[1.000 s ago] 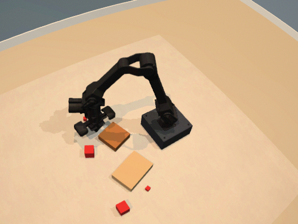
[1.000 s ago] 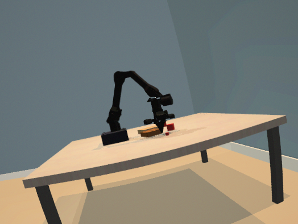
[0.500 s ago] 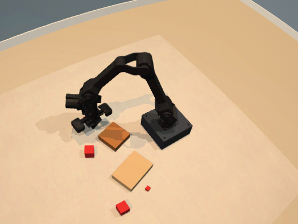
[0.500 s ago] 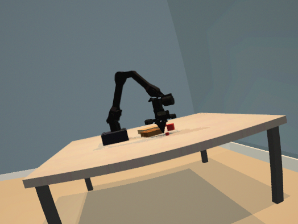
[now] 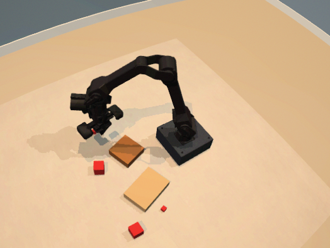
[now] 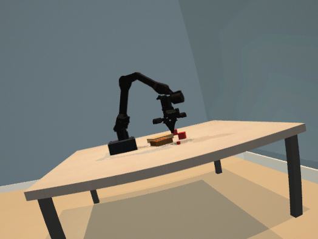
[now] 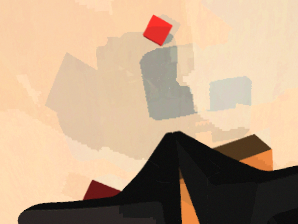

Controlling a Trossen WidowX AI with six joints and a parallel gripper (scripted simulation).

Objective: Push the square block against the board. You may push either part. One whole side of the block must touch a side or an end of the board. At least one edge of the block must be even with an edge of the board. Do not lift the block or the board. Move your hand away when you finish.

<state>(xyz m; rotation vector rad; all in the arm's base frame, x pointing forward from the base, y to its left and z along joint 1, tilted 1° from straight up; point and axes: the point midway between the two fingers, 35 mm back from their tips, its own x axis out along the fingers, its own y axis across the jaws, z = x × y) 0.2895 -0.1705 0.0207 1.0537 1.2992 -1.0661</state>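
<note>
Now: gripper tip 70 mm past the square block, 90 mm to the right of it and 40 mm above it. Also, from my gripper tip: board: 50 mm behind, 280 mm to the left, 40 mm below.
</note>
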